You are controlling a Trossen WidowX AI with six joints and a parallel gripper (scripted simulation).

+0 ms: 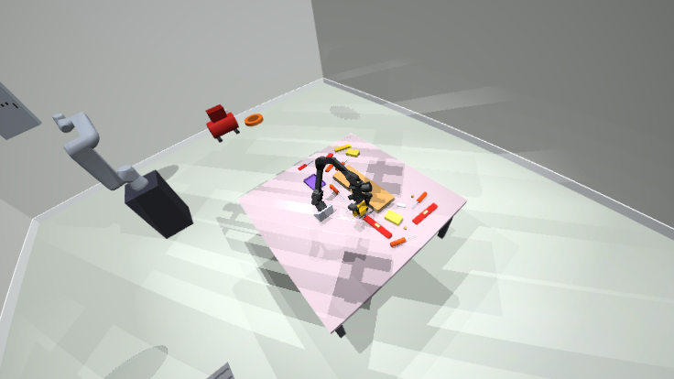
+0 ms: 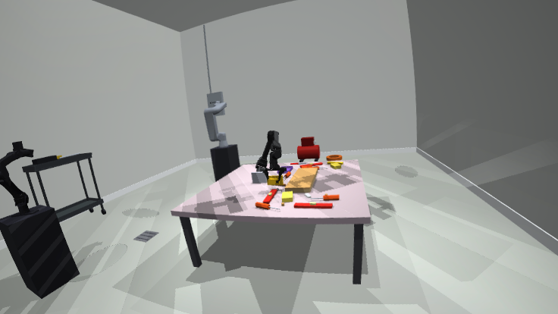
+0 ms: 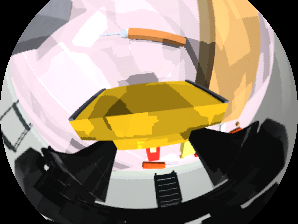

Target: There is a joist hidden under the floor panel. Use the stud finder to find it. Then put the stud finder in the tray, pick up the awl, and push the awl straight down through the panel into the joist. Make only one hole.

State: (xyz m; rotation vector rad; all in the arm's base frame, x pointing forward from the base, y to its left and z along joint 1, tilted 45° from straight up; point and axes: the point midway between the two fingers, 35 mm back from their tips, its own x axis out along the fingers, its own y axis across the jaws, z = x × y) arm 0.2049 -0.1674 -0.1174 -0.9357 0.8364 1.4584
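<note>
Now: gripper tip 10 mm short of the yellow stud finder and 10 mm to the right of it. Also, from my gripper tip: orange-handled awl: 20 mm behind, 110 mm to the left, 70 mm below; then purple tray: 70 mm behind, 540 mm to the left, 60 mm below.
</note>
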